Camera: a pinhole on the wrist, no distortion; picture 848 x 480 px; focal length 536.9 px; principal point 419.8 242.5 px. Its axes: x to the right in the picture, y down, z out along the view. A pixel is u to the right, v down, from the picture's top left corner.
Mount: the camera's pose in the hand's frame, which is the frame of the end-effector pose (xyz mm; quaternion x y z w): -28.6 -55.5 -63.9 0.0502 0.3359 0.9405 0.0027
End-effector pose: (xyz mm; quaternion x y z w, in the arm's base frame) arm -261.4 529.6 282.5 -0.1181 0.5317 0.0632 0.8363
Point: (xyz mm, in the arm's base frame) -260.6 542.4 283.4
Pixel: 316.8 197.1
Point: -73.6 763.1 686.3
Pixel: 796.1 409.0
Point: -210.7 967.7 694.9
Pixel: 806.7 160.4
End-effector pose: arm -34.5 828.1 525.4 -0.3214 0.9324 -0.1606 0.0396
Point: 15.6 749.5 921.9
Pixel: behind the camera
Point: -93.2 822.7 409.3
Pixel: 281.9 269.2
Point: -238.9 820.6 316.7
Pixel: 173.4 187.6
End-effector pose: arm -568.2 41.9 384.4 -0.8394 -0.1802 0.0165 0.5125
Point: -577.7 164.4 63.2
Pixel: 460.6 226.0
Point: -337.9 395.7 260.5
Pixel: outside the picture
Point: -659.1 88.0 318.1
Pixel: 655.4 390.6
